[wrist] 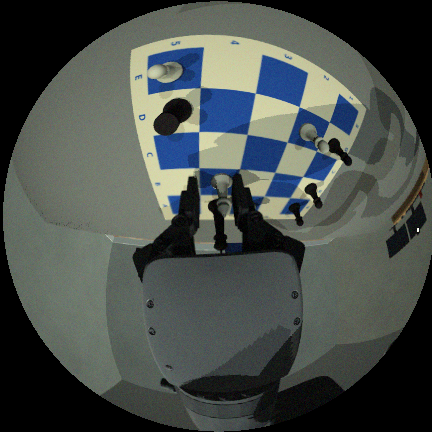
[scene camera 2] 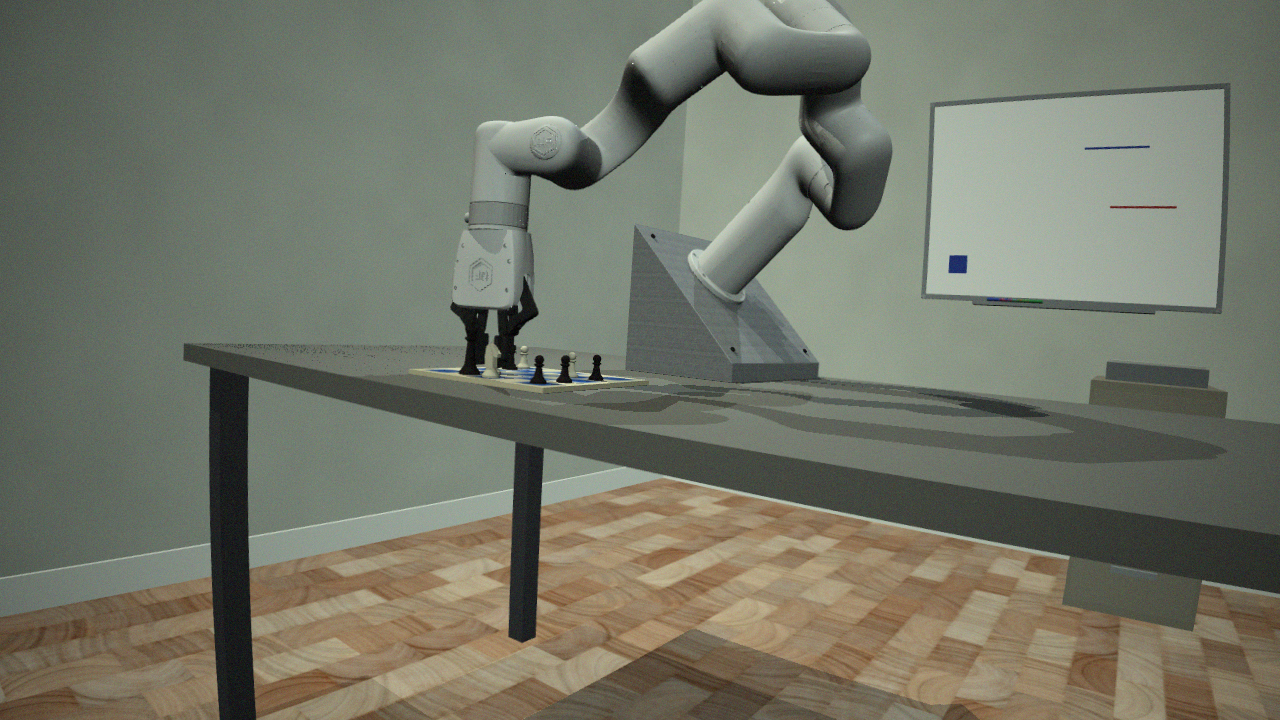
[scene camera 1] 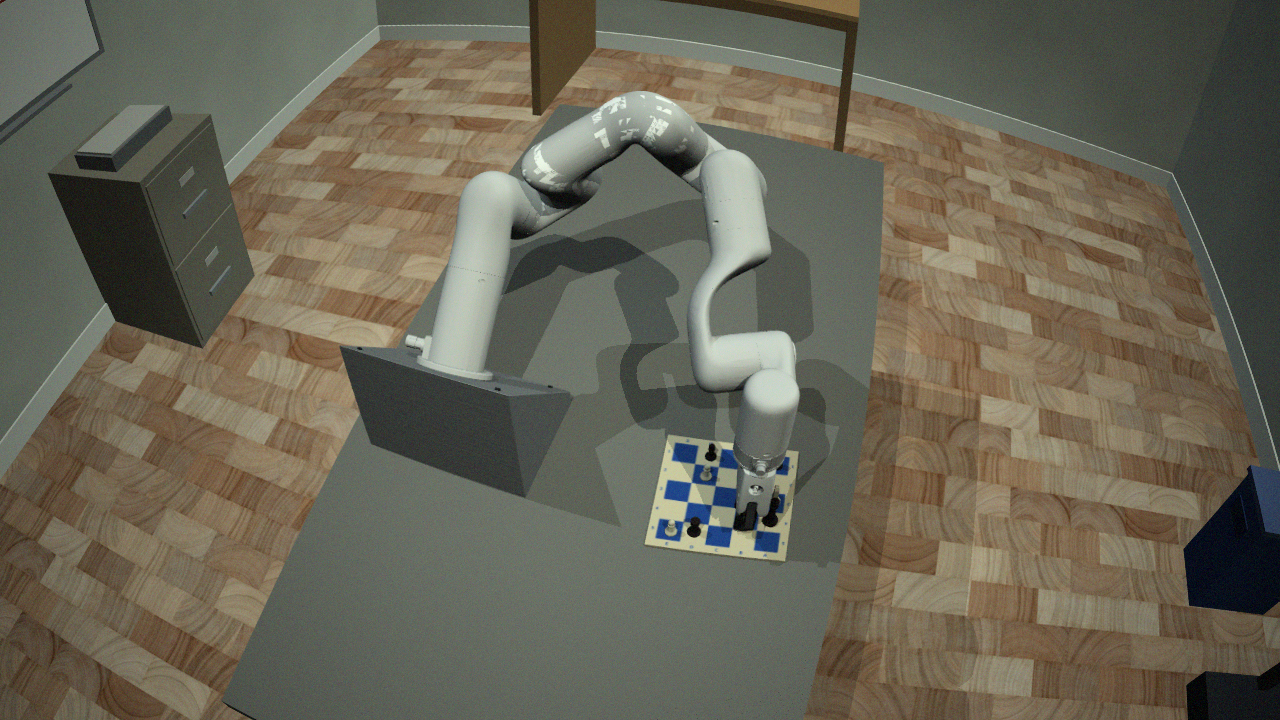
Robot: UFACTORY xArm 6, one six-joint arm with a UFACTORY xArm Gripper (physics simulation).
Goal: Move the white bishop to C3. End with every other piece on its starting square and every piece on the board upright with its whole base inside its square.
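Where they show: gripper, fingertip midpoint: [wrist: 214, 184] [scene camera 1: 743, 518]; arm's base, link origin: [scene camera 2: 715, 278] [scene camera 1: 453, 371].
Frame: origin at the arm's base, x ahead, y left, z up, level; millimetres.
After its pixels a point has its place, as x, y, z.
Note:
The white bishop [wrist: 221, 186] @(465, -64, -147) stands upright on B4 in the wrist view; the gripper hides it in scene camera 1. My gripper [scene camera 1: 746, 519] @(468, -70, -152) [scene camera 2: 494, 345] @(468, -70, -152) [wrist: 214, 184] @(468, -70, -152) points straight down, low over the board [scene camera 1: 660, 492] @(332, -39, -160) [wrist: 139, 95] @(378, -132, -160). Its fingers are partly open, one on each side of the bishop, with a gap showing on both sides in the wrist view. They grip nothing. C3 is the blue square diagonally beside B4, and no piece stands on it.
A tall black piece [scene camera 1: 770, 513] @(508, -67, -134) [wrist: 219, 227] @(506, -63, -126) stands right behind the bishop on A4. A white knight [scene camera 2: 491, 362] @(515, -21, -143) is close to the fingers. A white pawn [wrist: 167, 72] is on E5, a black piece [wrist: 172, 117] @(393, -99, -127) on D5, a white piece [wrist: 310, 133] @(395, 1, -150) on D2. Several black pieces stand along row 1.

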